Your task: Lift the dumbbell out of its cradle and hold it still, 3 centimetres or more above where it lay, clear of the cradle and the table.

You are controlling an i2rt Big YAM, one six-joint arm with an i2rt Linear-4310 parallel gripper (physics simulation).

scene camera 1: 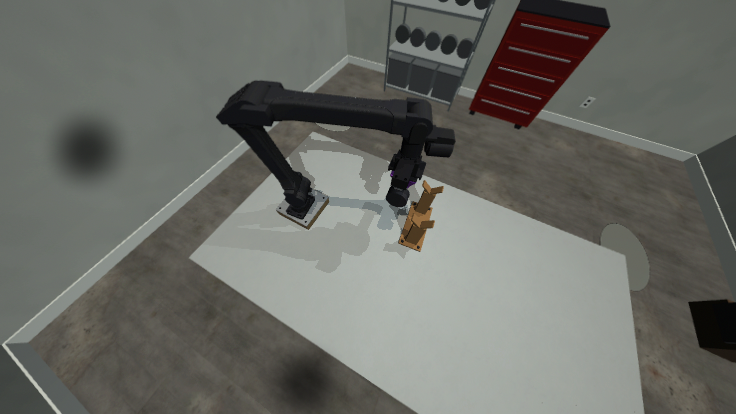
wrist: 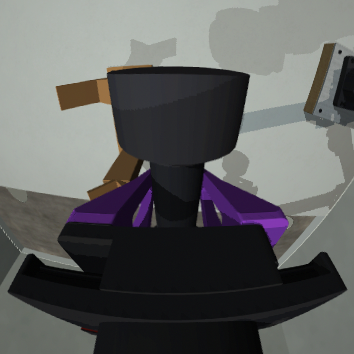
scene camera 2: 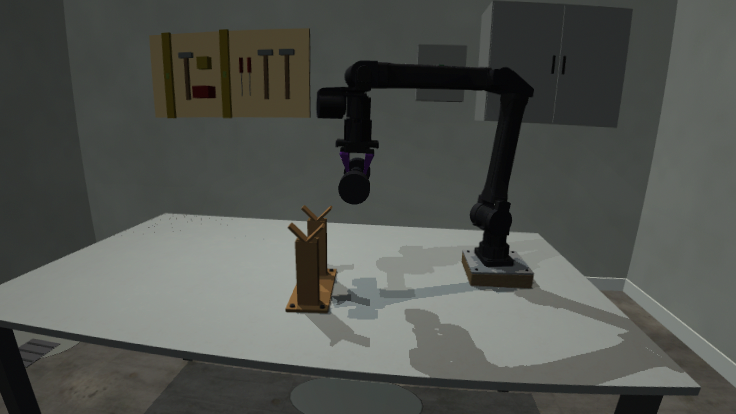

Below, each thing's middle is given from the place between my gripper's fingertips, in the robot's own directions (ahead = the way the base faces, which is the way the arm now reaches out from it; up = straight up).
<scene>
The black dumbbell [scene camera 2: 354,187] lies 2 cm to the left of my hand and 1 cm above it. Also, from my hand: orange-brown cradle [scene camera 2: 312,294] (11 cm ahead, 3 cm to the left, 19 cm below).
</scene>
